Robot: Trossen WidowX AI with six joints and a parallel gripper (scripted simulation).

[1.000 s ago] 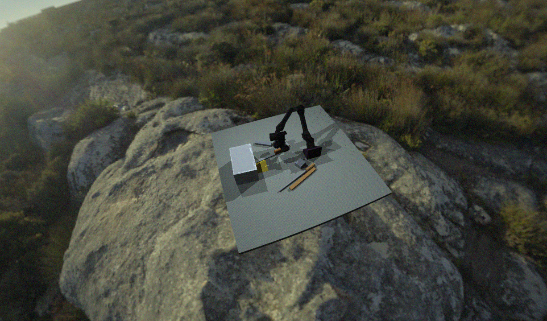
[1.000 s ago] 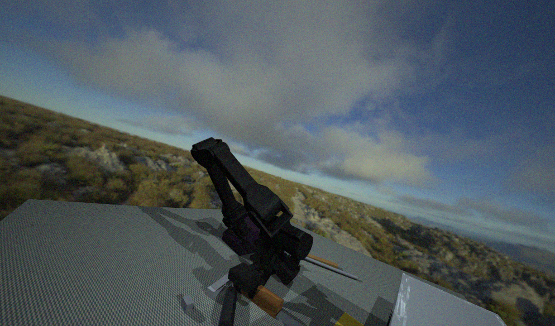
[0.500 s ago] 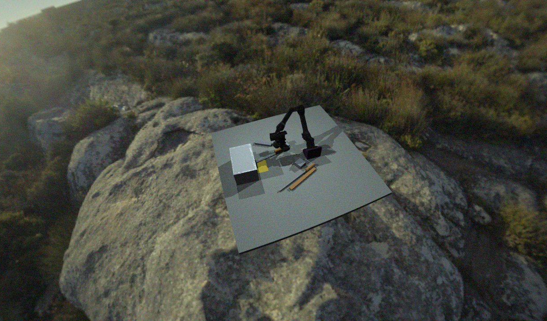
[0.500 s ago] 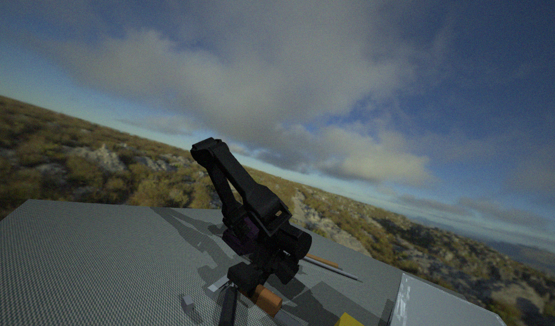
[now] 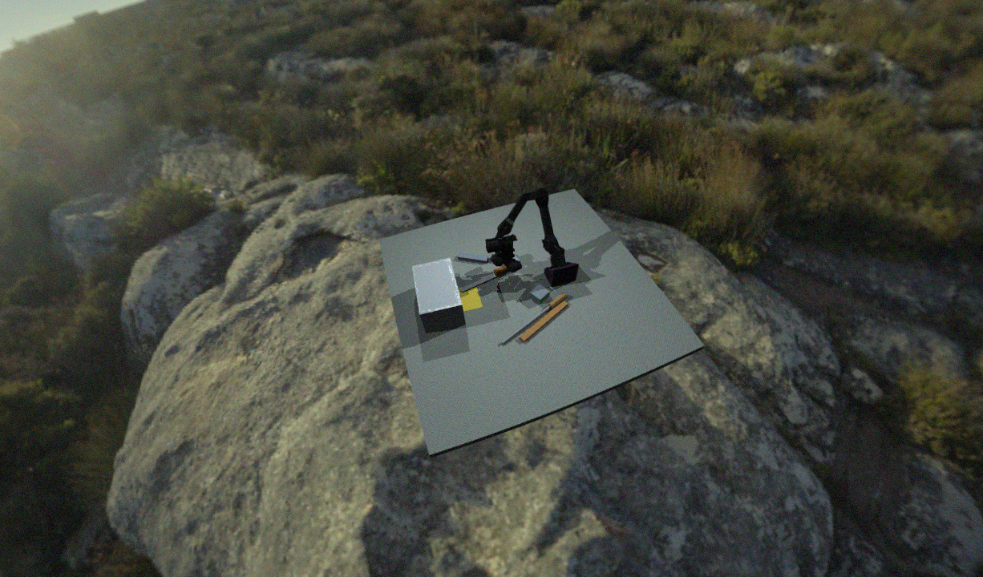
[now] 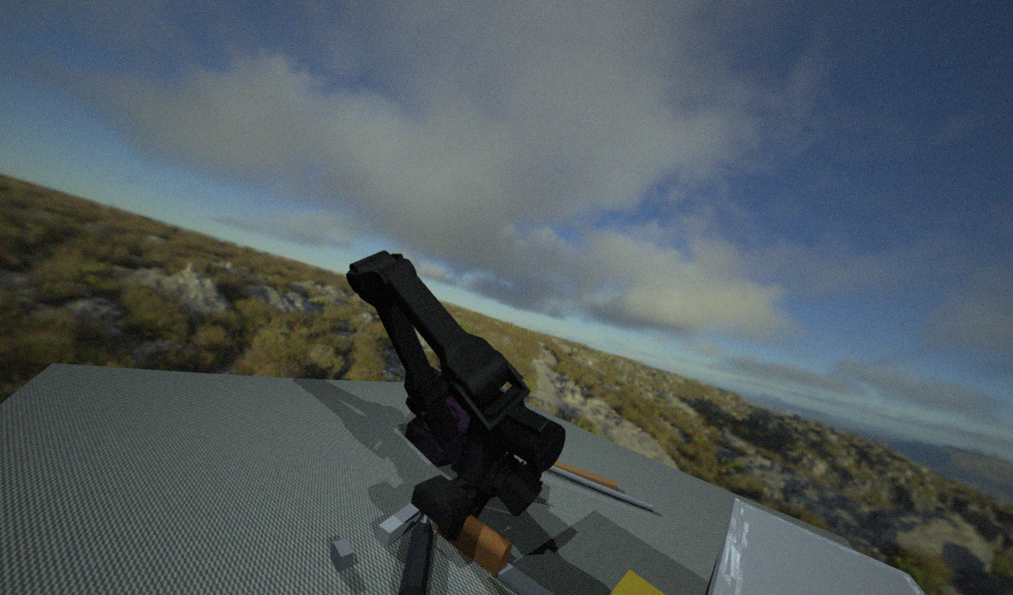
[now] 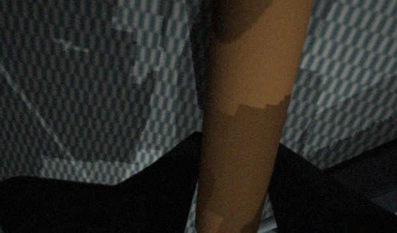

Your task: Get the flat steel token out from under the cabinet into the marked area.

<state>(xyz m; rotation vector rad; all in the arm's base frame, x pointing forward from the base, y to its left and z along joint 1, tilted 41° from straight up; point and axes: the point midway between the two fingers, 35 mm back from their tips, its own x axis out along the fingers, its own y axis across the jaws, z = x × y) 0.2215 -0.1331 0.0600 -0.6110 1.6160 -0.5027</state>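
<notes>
My gripper tip is 60 mm past the grey bar and 60 mm to the left of it. The rest, counted from my gripper tip: grey block (70 mm behind, 220 mm to the left, 10 mm above); small grey cube (50 mm behind, 150 mm to the right); wooden stick (20 mm behind, 370 mm to the left).
</notes>
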